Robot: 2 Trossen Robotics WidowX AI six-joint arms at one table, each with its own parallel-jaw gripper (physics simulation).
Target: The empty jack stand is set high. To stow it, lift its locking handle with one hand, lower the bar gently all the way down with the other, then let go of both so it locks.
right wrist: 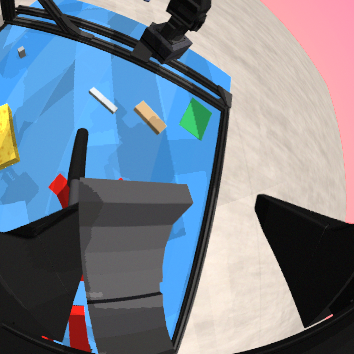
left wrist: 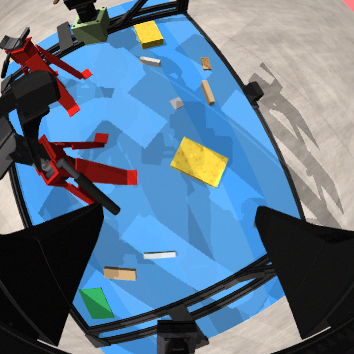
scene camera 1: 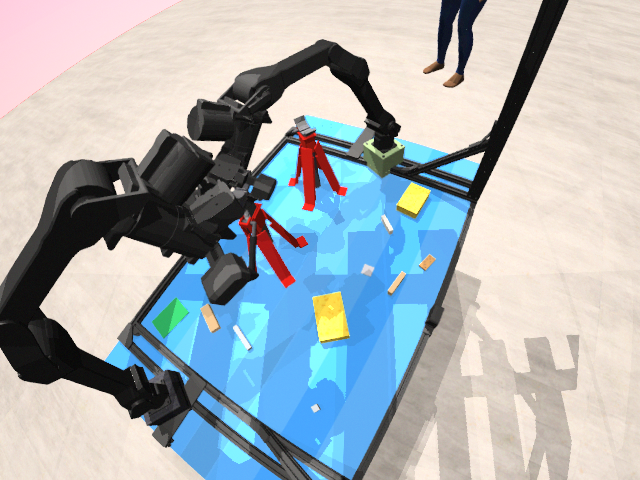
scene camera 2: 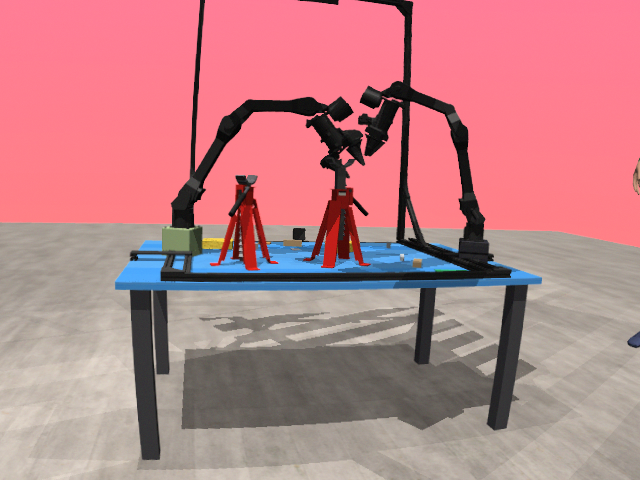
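Observation:
The empty jack stand (scene camera 1: 268, 253) (scene camera 2: 330, 227) (left wrist: 107, 171) is red, its dark bar (scene camera 2: 339, 178) standing high. Its black locking handle (scene camera 1: 253, 248) (scene camera 2: 360, 206) (left wrist: 92, 190) (right wrist: 78, 155) slopes down and outward. My left gripper (scene camera 2: 374, 147) (left wrist: 181, 213) is open and empty above the handle's side; the handle tip shows near one finger in the left wrist view. My right gripper (scene camera 2: 347, 157) (right wrist: 180, 203) is open at the bar's saddle (right wrist: 130, 220), which shows between its fingers, nearer one finger. In scene camera 1 the arms crowd together and hide the bar top and fingertips.
A second red jack stand (scene camera 1: 308, 175) (scene camera 2: 248, 227) (left wrist: 37, 62) stands nearby, its bar lower. Yellow sponges (scene camera 1: 330, 316) (scene camera 1: 413, 199), a green piece (scene camera 1: 170, 316) and several small blocks lie on the blue table. A black frame (scene camera 2: 310, 276) borders the table.

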